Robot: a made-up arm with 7 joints. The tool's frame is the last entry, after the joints.
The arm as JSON. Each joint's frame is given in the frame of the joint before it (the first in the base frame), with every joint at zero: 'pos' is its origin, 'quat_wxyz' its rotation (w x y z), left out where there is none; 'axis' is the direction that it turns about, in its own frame. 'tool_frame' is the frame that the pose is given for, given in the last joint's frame.
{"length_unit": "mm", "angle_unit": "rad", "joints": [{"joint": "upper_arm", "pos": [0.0, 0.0, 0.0], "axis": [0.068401, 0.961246, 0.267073]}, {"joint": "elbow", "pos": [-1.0, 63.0, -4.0], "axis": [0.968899, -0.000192, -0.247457]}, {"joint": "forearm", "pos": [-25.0, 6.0, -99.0], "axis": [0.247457, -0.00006, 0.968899]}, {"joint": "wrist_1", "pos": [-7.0, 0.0, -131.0], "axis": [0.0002, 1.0, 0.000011]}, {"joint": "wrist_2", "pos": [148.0, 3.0, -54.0], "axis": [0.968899, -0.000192, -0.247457]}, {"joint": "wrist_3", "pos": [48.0, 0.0, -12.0], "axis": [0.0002, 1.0, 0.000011]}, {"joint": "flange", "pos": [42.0, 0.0, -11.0], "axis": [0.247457, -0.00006, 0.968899]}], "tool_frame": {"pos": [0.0, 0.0, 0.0], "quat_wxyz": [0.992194, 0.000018, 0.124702, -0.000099]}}
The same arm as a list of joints. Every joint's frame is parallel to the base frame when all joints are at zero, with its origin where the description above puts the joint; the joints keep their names.
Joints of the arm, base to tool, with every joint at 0 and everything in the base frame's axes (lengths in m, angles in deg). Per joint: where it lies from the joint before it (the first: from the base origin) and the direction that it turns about. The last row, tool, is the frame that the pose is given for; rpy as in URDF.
upper_arm: xyz 0 0 0 axis 0.068403 0.961235 0.26711
elbow: xyz -0.001 0.063 -0.004 axis 0.968889 -0.0002 -0.247497
forearm: xyz -0.025 0.006 -0.099 axis 0.247497 -0.0001 0.968889
wrist_1: xyz -0.007 0 -0.131 axis 0.0002 1 0
wrist_2: xyz 0.148 0.003 -0.054 axis 0.968889 -0.0002 -0.247497
wrist_3: xyz 0.048 0 -0.012 axis 0.0002 1 0
flange: xyz 0.042 0 -0.011 axis 0.247497 -0.0001 0.968889
tool: xyz 0 0 0 rpy 0 14.33 -0.01

